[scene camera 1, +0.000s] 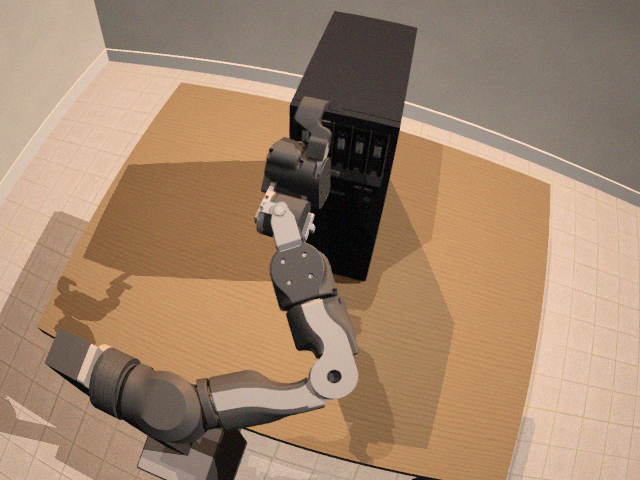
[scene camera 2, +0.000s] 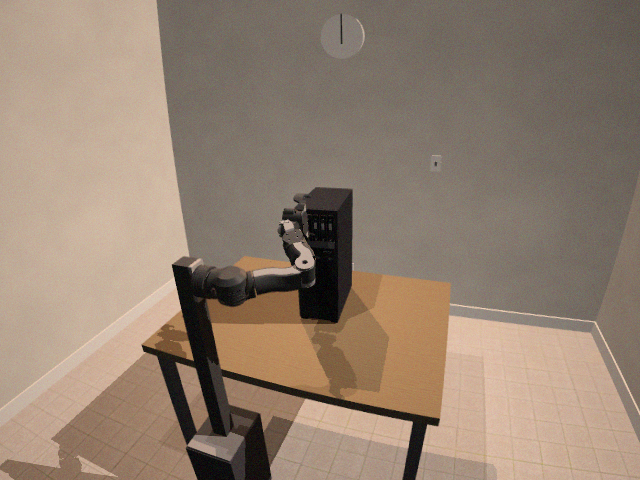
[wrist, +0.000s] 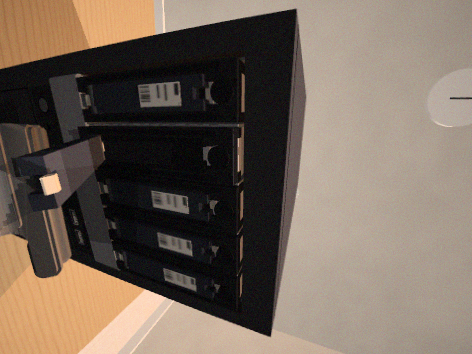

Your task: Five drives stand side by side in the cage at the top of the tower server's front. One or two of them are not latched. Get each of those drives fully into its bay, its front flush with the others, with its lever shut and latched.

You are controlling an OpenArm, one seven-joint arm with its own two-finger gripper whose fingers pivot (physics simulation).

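The black tower server (scene camera 1: 356,67) (scene camera 2: 344,248) (wrist: 270,150) holds five upright drives side by side, which lie sideways in the wrist view. The second drive from the left (wrist: 165,155) has its lever (wrist: 75,162) swung out from the drive's lower end. Its front seems slightly forward of its neighbours; how far is unclear. The leftmost drive (wrist: 160,95) and the third (wrist: 170,202), fourth (wrist: 175,244) and fifth (wrist: 180,279) have levers lying flat. My gripper (scene camera 1: 330,138) (scene camera 2: 307,209) is open before the cage's left part. One finger (wrist: 50,245) shows behind the lever's pale-tipped end; contact is unclear.
The tower stands on a wooden table (scene camera 1: 491,310) (scene camera 2: 413,335). A grey ledge (wrist: 92,200) runs just below the drives. The tower's front panel continues beneath it. The arm reaches in from the front left. A grey wall (scene camera 1: 516,77) (scene camera 2: 248,103) rises behind the tower.
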